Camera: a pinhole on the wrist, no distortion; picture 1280 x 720 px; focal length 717.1 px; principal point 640.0 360.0 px. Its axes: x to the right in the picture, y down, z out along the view. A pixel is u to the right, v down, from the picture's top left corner.
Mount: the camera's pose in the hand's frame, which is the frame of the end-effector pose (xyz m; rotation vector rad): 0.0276 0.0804 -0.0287 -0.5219 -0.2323 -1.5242
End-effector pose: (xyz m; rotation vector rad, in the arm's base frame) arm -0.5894 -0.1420 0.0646 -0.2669 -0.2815 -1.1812
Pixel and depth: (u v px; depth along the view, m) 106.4 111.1 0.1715
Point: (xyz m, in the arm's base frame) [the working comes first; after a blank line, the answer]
In the camera's frame: -0.1276 -0.0595 0.1715

-0.3413 -0.0122 0.1138
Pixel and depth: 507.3 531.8 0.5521
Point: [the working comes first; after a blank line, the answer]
In the camera's frame: -0.1022 0.1323 0.5521

-0.1379 -0.0746 0.4840
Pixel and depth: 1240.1 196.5 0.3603
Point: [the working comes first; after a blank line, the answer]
In the camera's frame: 0.3015 -0.0821 0.3603

-0.6303 -0.0174 0.4837
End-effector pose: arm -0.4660 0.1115 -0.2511 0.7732 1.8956 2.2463
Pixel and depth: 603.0 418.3 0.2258
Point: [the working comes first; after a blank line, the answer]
In the camera's frame: -0.0117 0.0184 0.2258

-0.4226 0.2443 -0.0260
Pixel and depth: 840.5 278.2 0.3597
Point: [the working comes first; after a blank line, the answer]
In the camera's frame: 0.1006 -0.0410 0.3597

-0.3275 0.4003 -0.0518
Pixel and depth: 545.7 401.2 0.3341
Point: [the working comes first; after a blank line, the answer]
In the camera's frame: -0.0439 0.0192 0.3341

-0.3845 0.3050 0.0614
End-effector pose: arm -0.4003 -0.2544 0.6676 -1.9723 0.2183 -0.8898
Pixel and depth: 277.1 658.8 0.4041
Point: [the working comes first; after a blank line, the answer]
In the camera's frame: -0.2045 0.1684 0.4041

0.0002 -0.4844 0.3748
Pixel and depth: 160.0 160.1 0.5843
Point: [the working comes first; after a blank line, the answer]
In the camera's frame: -0.3911 -0.1629 0.5843

-0.0820 -0.3936 -0.0277
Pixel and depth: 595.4 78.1 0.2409
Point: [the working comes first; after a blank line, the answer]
In the camera's frame: -0.0150 -0.0947 0.2409

-0.2505 -0.2275 0.4284
